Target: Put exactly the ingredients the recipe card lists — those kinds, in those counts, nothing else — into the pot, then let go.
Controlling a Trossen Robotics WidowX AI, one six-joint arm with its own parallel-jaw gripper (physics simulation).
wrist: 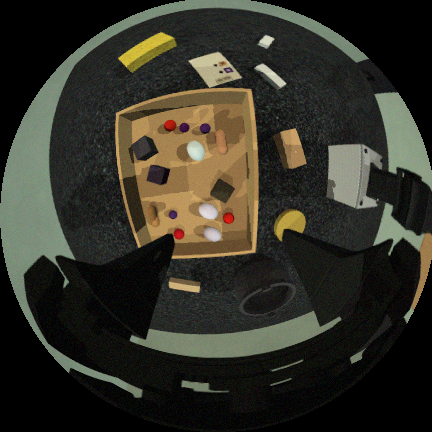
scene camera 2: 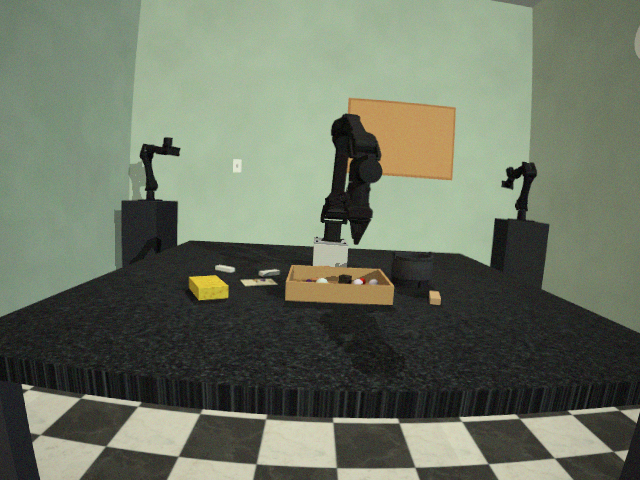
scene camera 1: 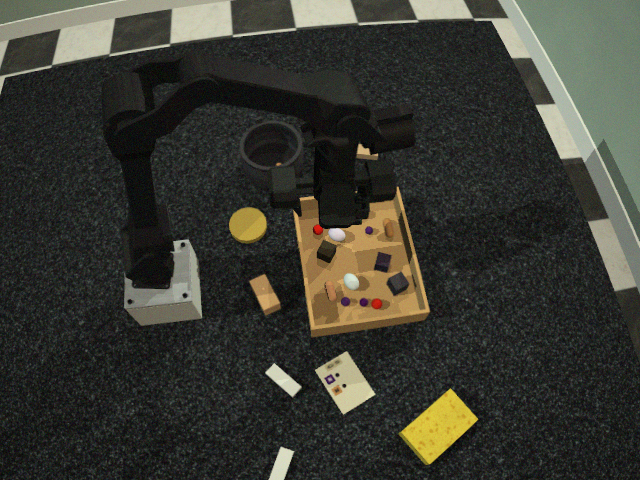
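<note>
My gripper (scene camera 2: 357, 241) (wrist: 229, 236) is open and empty, above the back of the wooden tray (scene camera 1: 369, 324) (scene camera 2: 338, 293) (wrist: 254, 175). The wrist view shows three red balls (wrist: 170, 125), three purple balls (wrist: 184, 127), two orange-brown sausage shapes (wrist: 221, 142), two white eggs (wrist: 208, 211), a pale bluish egg (wrist: 195, 150) and three dark cubes (wrist: 158, 175) in the tray. The dark pot (scene camera 1: 250, 167) (scene camera 2: 412, 268) (wrist: 257, 275) stands behind the tray; a bit of orange (scene camera 1: 278, 164) shows inside it. The recipe card (scene camera 1: 354, 392) (wrist: 207, 70) bears small purple and orange squares with dots.
A yellow disc (scene camera 1: 248, 225) (wrist: 291, 225) and a wooden block (scene camera 1: 265, 294) (wrist: 291, 149) lie between tray and arm base (scene camera 1: 170, 310). Another wooden block (scene camera 2: 434, 297) (wrist: 184, 285) lies near the pot. A yellow sponge (scene camera 1: 439, 426) and two white blocks (scene camera 1: 283, 380) lie near the card.
</note>
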